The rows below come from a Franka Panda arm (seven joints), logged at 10 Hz.
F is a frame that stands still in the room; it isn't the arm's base.
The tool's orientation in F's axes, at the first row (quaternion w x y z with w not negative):
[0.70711, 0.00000, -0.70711, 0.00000]
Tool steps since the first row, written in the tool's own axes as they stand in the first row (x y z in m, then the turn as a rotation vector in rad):
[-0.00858, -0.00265, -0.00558, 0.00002, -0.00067, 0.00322]
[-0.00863, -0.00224, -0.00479, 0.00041, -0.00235, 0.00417]
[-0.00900, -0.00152, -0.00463, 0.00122, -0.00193, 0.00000]
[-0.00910, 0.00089, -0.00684, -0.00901, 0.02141, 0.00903]
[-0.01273, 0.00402, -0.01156, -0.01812, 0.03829, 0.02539]
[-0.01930, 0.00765, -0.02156, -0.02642, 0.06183, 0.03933]
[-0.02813, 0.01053, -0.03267, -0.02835, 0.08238, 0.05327]
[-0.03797, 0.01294, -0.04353, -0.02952, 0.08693, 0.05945]
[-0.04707, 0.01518, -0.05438, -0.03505, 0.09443, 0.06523]
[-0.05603, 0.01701, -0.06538, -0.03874, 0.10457, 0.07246]
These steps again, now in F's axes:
[0.00558, -0.00265, -0.00858, -0.00322, -0.00067, 0.00002]
[0.00479, -0.00224, -0.00863, -0.00417, -0.00235, 0.00041]
[0.00463, -0.00152, -0.00900, 0.00000, -0.00193, 0.00122]
[0.00684, 0.00089, -0.00910, -0.00903, 0.02141, -0.00901]
[0.01156, 0.00402, -0.01273, -0.02539, 0.03829, -0.01812]
[0.02156, 0.00765, -0.01930, -0.03933, 0.06183, -0.02642]
[0.03267, 0.01053, -0.02813, -0.05327, 0.08238, -0.02835]
[0.04353, 0.01294, -0.03797, -0.05945, 0.08693, -0.02952]
[0.05438, 0.01518, -0.04707, -0.06523, 0.09443, -0.03505]
[0.06538, 0.01701, -0.05603, -0.07246, 0.10457, -0.03874]

